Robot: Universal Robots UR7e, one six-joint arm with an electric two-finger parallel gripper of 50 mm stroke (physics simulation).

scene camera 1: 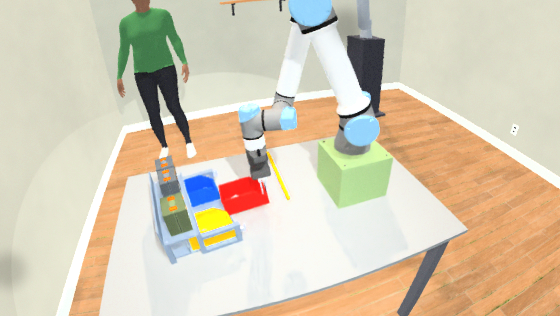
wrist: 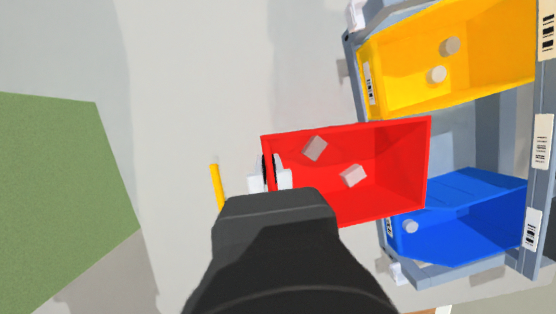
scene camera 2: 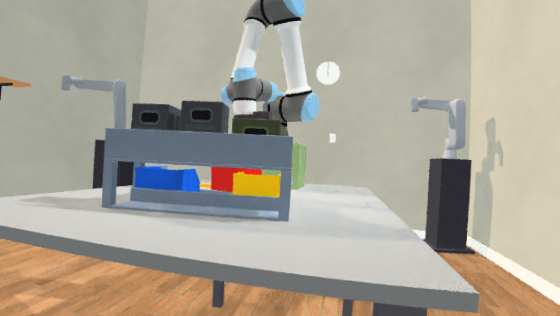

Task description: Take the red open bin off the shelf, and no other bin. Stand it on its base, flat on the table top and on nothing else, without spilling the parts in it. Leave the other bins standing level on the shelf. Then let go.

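Frame: origin at the arm's base, x ahead, y left, z up, level; millimetres.
Seen in the pictures: gripper, fingertip midpoint: (scene camera 1: 264,192) (wrist: 268,163); arm's base, link origin: (scene camera 1: 352,145).
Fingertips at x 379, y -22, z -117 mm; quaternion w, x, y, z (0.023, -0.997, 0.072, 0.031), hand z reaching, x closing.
Pixels of each thing's top centre, then the offset from my fingertips to it. Level surfaces: height alone.
- red open bin, top centre: (wrist: 354,181) (scene camera 2: 238,160) (scene camera 1: 242,185) dx +78, dy -28, dz +39 mm
- table top, surface height: dz -71 mm
- yellow bin, top centre: (wrist: 480,46) (scene camera 2: 260,173) (scene camera 1: 207,219) dx +244, dy +68, dz +10 mm
- blue bin, top centre: (wrist: 477,232) (scene camera 2: 171,168) (scene camera 1: 194,183) dx +252, dy -164, dz +10 mm
- olive bin, top centre: (scene camera 2: 258,120) (scene camera 1: 172,203) dx +341, dy +74, dz +128 mm
- yellow rod, top centre: (wrist: 233,260) (scene camera 1: 276,172) dx -121, dy -182, dz -61 mm
The red open bin (scene camera 1: 243,199) (scene camera 2: 220,179) (wrist: 400,160) is upright and looks about level, with two small pale blocks inside. My gripper (scene camera 1: 262,185) (wrist: 268,163) is shut on its front wall. In the wrist view the bin's rear end overlaps the front edge of the shelf (scene camera 2: 200,147) (wrist: 539,187), between the yellow and blue bins. Its underside is hidden, so I cannot tell its height over the table top (scene camera 1: 310,250). The yellow bin (scene camera 1: 212,220) (scene camera 2: 257,185) (wrist: 500,50) and the blue bin (scene camera 1: 201,191) (scene camera 2: 160,179) (wrist: 465,235) sit on the lower shelf.
Two dark grey bins (scene camera 2: 202,117) and an olive bin (scene camera 1: 175,215) (scene camera 2: 245,125) stand on the upper shelf. A yellow rod (scene camera 1: 278,176) (wrist: 217,185) lies on the table between the red bin and the green robot base (scene camera 1: 355,180) (wrist: 60,190). A person (scene camera 1: 152,45) stands behind the table.
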